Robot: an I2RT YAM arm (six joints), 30 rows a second.
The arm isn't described. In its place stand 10 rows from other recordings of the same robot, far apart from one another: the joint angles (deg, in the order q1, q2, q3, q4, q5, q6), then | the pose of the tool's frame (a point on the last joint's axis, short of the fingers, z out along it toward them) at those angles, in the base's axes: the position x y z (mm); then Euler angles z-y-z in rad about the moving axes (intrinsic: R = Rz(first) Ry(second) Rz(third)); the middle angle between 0 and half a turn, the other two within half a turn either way.
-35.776 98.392 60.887 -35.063 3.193 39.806 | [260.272 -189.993 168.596 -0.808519 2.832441 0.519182]
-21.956 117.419 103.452 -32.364 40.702 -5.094 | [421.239 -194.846 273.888 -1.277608 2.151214 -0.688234]
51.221 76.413 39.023 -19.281 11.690 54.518 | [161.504 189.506 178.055 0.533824 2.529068 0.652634]
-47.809 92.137 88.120 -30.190 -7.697 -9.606 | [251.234 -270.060 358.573 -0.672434 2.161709 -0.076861]
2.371 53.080 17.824 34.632 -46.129 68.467 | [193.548 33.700 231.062 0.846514 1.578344 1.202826]
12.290 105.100 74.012 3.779 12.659 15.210 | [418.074 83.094 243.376 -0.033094 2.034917 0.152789]
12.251 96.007 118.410 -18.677 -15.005 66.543 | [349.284 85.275 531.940 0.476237 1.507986 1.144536]
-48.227 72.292 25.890 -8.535 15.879 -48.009 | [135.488 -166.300 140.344 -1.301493 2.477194 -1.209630]
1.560 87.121 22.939 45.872 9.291 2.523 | [271.115 1.634 148.470 -0.143416 1.886028 -0.009340]
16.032 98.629 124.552 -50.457 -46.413 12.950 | [322.898 119.615 494.661 1.136945 1.861143 0.545322]
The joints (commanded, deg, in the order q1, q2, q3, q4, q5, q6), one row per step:
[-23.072 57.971 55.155 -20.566 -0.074 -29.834]
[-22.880 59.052 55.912 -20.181 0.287 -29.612]
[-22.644 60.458 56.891 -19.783 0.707 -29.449]
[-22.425 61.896 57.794 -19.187 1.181 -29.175]
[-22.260 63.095 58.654 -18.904 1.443 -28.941]
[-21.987 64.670 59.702 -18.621 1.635 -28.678]
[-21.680 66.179 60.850 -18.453 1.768 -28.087]
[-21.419 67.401 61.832 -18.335 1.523 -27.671]
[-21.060 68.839 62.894 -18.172 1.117 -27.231]
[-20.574 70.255 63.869 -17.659 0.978 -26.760]
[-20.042 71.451 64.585 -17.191 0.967 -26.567]
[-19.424 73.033 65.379 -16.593 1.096 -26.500]
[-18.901 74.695 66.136 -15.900 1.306 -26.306]
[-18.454 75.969 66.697 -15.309 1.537 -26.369]
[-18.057 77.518 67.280 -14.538 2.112 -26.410]
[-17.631 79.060 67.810 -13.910 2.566 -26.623]
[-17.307 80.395 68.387 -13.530 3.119 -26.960]
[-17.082 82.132 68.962 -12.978 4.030 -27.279]
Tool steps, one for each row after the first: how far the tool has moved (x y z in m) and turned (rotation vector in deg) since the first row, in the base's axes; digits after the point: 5 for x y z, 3 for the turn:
[0.00441 -0.00128 0.00131 0.032 -0.080 -0.227]
[0.01014 -0.00291 0.00267 0.027 -0.048 -0.442]
[0.01616 -0.00472 0.00366 0.061 -0.133 -0.766]
[0.02109 -0.00615 0.00464 0.183 -0.128 -0.935]
[0.02770 -0.00767 0.00511 0.423 0.031 -0.943]
[0.03414 -0.00884 0.00610 0.941 0.017 -0.995]
[0.03952 -0.00950 0.00706 1.428 -0.050 -0.677]
[0.04603 -0.00993 0.00751 2.031 -0.056 -0.126]
[0.05291 -0.00993 0.00799 2.457 -0.296 0.298]
[0.05895 -0.00935 0.00768 2.631 -0.341 0.762]
[0.06675 -0.00891 0.00613 2.705 -0.156 1.231]
[0.07476 -0.00896 0.00392 2.861 0.015 1.479]
[0.08102 -0.00872 0.00207 2.757 0.189 1.737]
[0.08831 -0.00923 -0.00087 2.560 0.463 1.622]
[0.09550 -0.00936 -0.00454 2.320 0.960 1.714]
[0.10154 -0.00970 -0.00742 1.931 1.504 1.668]
[0.10890 -0.01121 -0.01235 1.482 2.307 1.193]

